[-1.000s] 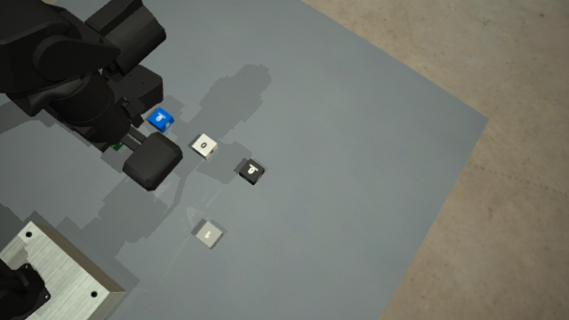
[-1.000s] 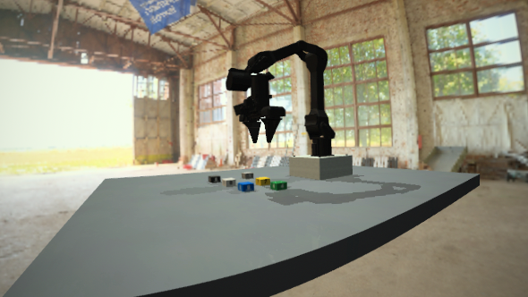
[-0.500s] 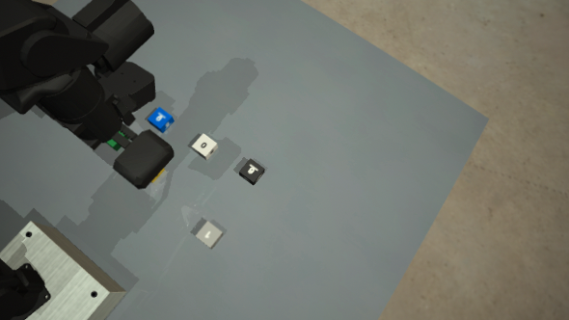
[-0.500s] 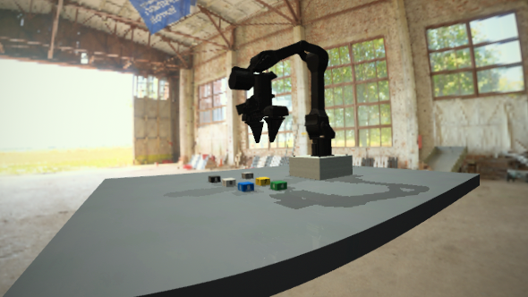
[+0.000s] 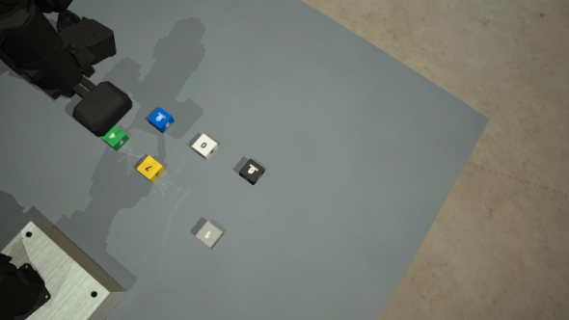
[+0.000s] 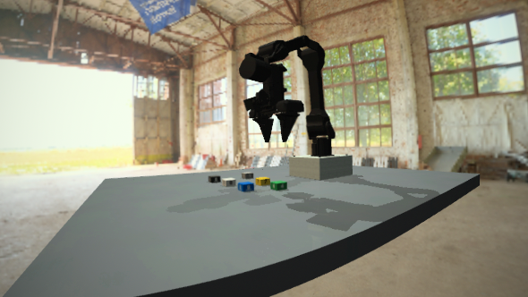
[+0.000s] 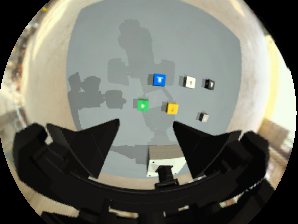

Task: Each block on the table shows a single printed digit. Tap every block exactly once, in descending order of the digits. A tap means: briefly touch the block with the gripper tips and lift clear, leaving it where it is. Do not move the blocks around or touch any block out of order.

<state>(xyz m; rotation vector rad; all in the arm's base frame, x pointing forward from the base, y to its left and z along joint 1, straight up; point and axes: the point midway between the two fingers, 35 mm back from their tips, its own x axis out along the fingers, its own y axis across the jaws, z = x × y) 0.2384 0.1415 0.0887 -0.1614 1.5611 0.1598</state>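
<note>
My gripper tip is now 80 mm short of the blue block, 20 mm to the left of it and 110 mm above it. The rest, counted from my gripper tip: white block (110 mm ahead, 110 mm to the right, 110 mm below); green block (10 mm to the left, 110 mm below); yellow block (10 mm ahead, 80 mm to the right, 110 mm below).
</note>
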